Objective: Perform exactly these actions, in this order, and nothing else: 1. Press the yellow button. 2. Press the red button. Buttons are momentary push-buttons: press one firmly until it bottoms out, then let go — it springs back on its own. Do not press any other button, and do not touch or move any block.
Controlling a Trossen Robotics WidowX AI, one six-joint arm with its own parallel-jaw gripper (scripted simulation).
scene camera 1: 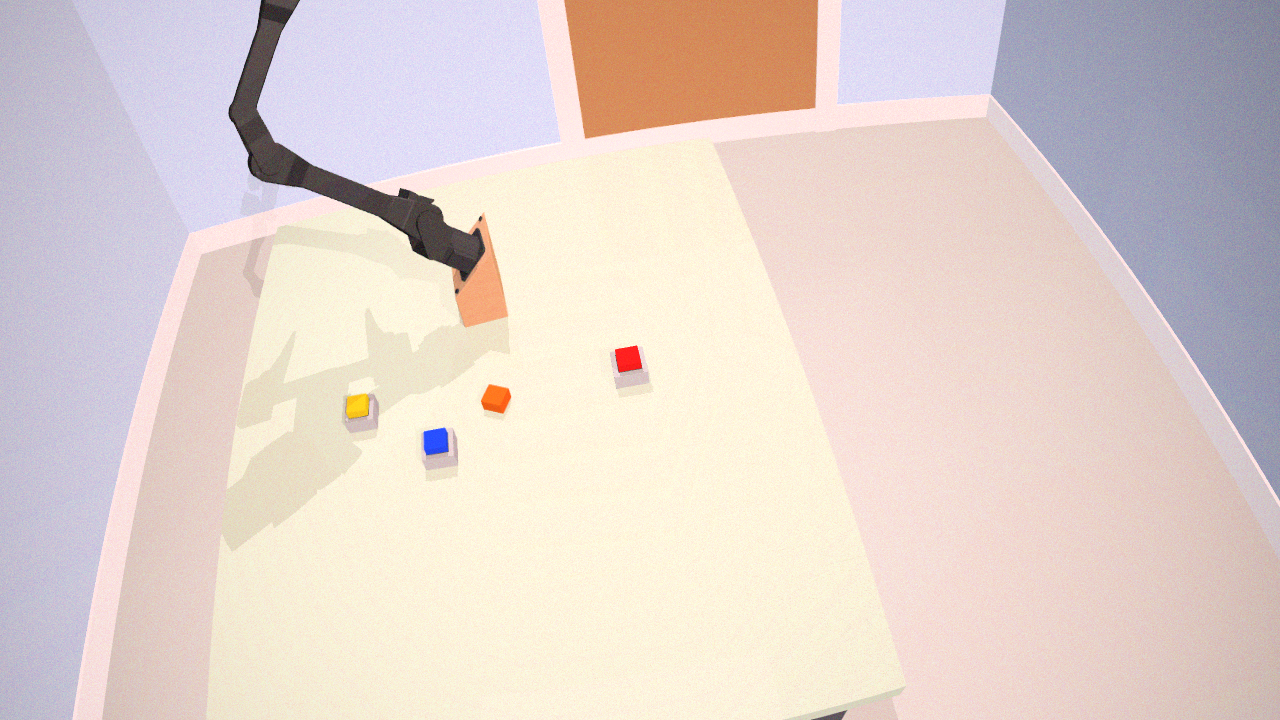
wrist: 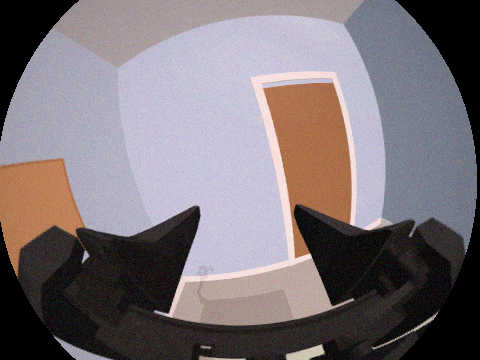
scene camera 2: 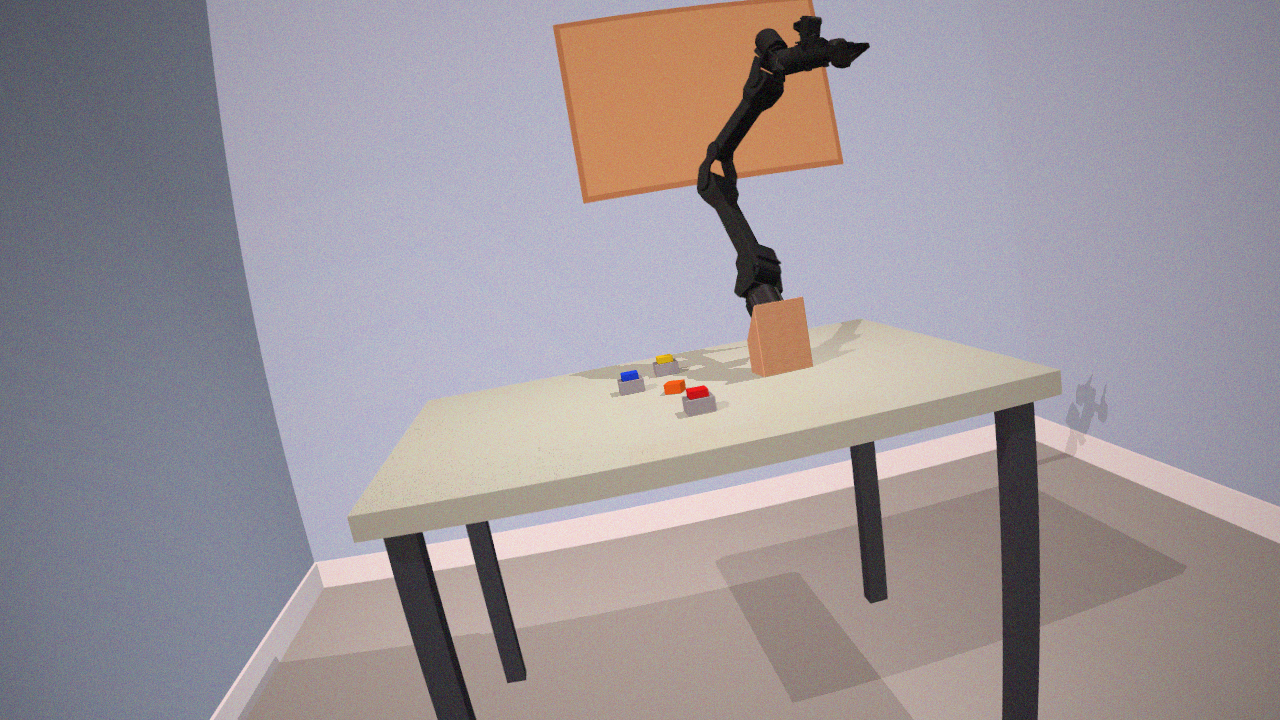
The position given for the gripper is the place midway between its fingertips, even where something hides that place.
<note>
The gripper [scene camera 2: 861, 44] is open, holding nothing.
The gripper is seen too in the wrist view [wrist: 248, 210].
</note>
